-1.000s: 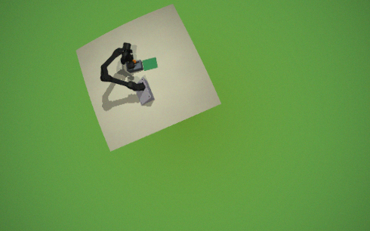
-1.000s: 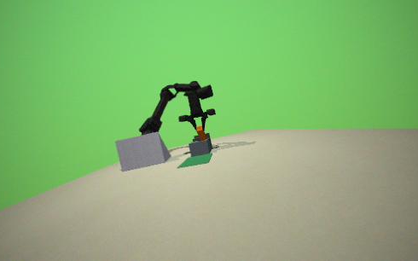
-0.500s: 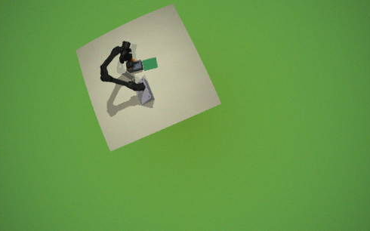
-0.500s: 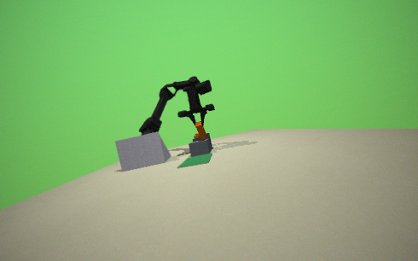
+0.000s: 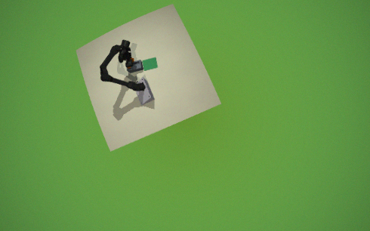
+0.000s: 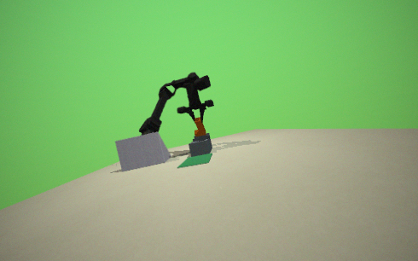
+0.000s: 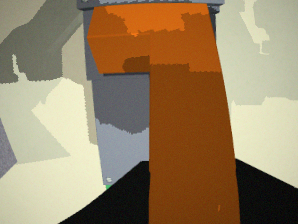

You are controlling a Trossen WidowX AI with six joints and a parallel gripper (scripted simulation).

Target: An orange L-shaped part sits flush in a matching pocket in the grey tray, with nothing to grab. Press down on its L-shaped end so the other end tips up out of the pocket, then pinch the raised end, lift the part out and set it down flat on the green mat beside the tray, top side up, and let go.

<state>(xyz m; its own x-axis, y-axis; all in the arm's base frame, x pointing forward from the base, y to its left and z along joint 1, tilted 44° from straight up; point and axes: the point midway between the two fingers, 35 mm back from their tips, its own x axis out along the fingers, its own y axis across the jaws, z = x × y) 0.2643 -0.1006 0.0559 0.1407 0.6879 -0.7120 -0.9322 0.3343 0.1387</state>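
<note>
My gripper tip is 6 cm past the green mat, 13 cm to the left of it and 17 cm above it. Round my gripper tip: orange L-shaped part (3 cm to the left, 3 cm below).
</note>
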